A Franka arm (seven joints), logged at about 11 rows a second.
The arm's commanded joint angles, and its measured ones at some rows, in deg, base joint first. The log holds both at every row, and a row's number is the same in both.
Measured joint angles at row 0:
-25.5, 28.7, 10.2, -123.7, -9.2, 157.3, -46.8
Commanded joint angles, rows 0 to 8:
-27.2, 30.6, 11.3, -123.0, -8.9, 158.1, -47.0
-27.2, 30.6, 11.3, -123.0, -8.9, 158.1, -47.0
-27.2, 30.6, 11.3, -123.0, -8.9, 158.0, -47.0
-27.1, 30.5, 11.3, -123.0, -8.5, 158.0, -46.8
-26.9, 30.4, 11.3, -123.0, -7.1, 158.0, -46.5
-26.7, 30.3, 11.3, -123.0, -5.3, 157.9, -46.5
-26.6, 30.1, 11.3, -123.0, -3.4, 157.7, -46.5
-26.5, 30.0, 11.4, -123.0, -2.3, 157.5, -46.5
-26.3, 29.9, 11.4, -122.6, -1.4, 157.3, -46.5
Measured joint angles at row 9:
-25.8, 28.7, 10.4, -123.6, -4.3, 157.2, -46.6
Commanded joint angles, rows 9 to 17:
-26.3, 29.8, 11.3, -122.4, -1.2, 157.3, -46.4
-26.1, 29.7, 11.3, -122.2, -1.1, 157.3, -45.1
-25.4, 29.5, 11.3, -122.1, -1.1, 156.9, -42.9
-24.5, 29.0, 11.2, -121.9, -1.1, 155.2, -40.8
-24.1, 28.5, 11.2, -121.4, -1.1, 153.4, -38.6
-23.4, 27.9, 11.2, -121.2, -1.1, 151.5, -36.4
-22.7, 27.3, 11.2, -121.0, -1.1, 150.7, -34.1
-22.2, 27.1, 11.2, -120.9, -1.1, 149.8, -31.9
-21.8, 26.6, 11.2, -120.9, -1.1, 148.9, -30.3
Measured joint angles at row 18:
-22.7, 28.5, 10.9, -120.9, -2.2, 151.5, -34.3
